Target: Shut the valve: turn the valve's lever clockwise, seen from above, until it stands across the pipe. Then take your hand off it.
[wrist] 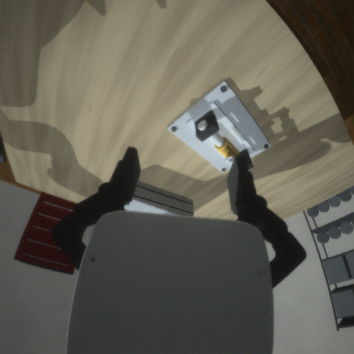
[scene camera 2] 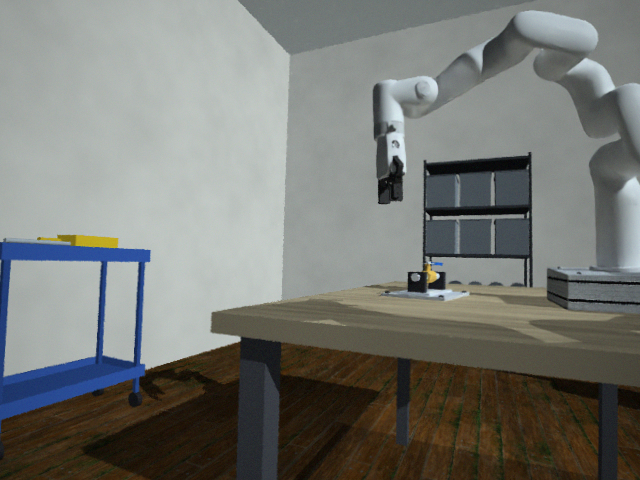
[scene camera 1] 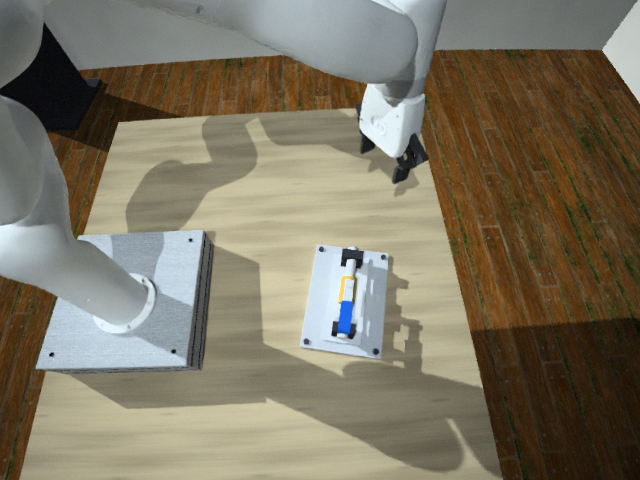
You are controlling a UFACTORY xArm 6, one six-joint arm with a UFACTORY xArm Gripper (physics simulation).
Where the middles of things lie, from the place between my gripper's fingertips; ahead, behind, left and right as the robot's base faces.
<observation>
The pale base plate (scene camera 1: 373, 320) lies 50 mm behind my hand, 180 mm to the right of it and 230 mm below it.
</observation>
